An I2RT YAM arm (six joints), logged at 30 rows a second.
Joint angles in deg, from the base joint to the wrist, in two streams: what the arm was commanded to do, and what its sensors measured. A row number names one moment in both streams.
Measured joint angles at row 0:
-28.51, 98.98, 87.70, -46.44, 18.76, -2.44
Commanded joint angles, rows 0 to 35:
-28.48, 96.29, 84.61, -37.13, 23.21, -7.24
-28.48, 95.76, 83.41, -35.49, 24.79, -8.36
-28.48, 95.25, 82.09, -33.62, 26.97, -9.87
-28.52, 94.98, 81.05, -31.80, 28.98, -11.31
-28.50, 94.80, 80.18, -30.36, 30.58, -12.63
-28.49, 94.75, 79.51, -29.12, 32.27, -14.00
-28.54, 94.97, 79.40, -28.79, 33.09, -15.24
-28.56, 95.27, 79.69, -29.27, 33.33, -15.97
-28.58, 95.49, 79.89, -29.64, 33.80, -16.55
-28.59, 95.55, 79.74, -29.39, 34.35, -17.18
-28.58, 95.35, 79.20, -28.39, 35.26, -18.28
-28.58, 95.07, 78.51, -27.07, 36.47, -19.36
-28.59, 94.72, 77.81, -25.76, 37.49, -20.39
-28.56, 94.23, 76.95, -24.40, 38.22, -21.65
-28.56, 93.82, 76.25, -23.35, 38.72, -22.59
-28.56, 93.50, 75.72, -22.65, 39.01, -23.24
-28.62, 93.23, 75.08, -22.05, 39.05, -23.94
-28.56, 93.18, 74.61, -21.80, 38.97, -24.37
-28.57, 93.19, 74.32, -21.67, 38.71, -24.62
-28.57, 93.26, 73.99, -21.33, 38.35, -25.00
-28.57, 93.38, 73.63, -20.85, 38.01, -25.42
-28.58, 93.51, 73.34, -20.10, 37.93, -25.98
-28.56, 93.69, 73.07, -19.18, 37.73, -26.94
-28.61, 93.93, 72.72, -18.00, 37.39, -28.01
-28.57, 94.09, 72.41, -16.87, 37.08, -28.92
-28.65, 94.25, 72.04, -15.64, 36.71, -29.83
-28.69, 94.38, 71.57, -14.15, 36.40, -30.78
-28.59, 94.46, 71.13, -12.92, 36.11, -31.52
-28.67, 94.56, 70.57, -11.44, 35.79, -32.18
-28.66, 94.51, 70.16, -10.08, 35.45, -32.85
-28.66, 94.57, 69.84, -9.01, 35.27, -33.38
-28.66, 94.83, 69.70, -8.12, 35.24, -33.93
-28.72, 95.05, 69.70, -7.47, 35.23, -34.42
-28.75, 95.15, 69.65, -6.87, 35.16, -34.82
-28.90, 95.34, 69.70, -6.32, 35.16, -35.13
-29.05, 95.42, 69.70, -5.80, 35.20, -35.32
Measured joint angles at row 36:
-28.75, 95.26, 69.47, -12.82, 34.76, -33.65
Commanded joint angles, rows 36 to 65:
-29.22, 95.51, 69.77, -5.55, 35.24, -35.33
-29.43, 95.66, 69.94, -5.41, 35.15, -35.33
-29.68, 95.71, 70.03, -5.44, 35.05, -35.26
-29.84, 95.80, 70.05, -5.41, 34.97, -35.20
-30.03, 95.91, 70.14, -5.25, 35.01, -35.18
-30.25, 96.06, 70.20, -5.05, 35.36, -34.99
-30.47, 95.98, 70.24, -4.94, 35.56, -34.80
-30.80, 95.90, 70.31, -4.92, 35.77, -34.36
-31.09, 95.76, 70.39, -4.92, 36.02, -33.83
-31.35, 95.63, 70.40, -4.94, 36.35, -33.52
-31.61, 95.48, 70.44, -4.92, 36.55, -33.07
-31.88, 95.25, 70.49, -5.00, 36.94, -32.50
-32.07, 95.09, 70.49, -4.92, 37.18, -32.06
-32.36, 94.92, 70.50, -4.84, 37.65, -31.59
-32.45, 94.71, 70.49, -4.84, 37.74, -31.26
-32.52, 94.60, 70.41, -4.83, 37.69, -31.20
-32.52, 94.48, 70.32, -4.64, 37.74, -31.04
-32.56, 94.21, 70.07, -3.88, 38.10, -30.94
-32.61, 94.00, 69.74, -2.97, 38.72, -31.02
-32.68, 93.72, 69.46, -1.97, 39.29, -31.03
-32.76, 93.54, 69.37, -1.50, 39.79, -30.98
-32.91, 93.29, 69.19, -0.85, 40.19, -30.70
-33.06, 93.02, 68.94, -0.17, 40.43, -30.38
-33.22, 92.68, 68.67, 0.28, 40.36, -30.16
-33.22, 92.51, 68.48, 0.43, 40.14, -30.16
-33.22, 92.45, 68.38, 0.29, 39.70, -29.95
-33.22, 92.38, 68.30, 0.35, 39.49, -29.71
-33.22, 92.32, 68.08, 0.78, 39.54, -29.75
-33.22, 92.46, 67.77, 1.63, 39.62, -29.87
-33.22, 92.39, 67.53, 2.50, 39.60, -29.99
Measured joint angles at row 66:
-32.21, 94.19, 67.29, -11.70, 26.02, -34.87
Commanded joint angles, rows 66 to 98:
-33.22, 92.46, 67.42, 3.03, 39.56, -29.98
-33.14, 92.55, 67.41, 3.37, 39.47, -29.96
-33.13, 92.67, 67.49, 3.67, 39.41, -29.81
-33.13, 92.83, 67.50, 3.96, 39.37, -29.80
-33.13, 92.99, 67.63, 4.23, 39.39, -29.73
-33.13, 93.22, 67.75, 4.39, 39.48, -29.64
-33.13, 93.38, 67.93, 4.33, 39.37, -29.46
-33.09, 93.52, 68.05, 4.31, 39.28, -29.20
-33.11, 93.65, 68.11, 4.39, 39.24, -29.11
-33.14, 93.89, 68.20, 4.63, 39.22, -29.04
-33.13, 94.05, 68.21, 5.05, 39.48, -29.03
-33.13, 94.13, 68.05, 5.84, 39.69, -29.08
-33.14, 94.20, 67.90, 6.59, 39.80, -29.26
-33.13, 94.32, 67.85, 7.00, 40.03, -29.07
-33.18, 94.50, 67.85, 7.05, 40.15, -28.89
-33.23, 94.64, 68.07, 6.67, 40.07, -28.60
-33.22, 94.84, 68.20, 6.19, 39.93, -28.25
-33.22, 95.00, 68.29, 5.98, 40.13, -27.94
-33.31, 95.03, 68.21, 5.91, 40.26, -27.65
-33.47, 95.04, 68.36, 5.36, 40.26, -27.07
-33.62, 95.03, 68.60, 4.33, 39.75, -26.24
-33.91, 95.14, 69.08, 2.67, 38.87, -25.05
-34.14, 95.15, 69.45, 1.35, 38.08, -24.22
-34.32, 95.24, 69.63, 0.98, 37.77, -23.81
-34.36, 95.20, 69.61, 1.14, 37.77, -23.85
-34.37, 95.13, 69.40, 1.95, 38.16, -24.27
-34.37, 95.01, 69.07, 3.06, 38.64, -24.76
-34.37, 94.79, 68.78, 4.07, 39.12, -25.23
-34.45, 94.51, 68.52, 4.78, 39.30, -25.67
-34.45, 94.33, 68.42, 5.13, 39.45, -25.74
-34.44, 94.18, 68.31, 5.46, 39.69, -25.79
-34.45, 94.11, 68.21, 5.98, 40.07, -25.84
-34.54, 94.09, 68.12, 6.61, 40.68, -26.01
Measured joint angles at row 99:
-33.93, 95.20, 67.94, -2.83, 33.85, -28.36
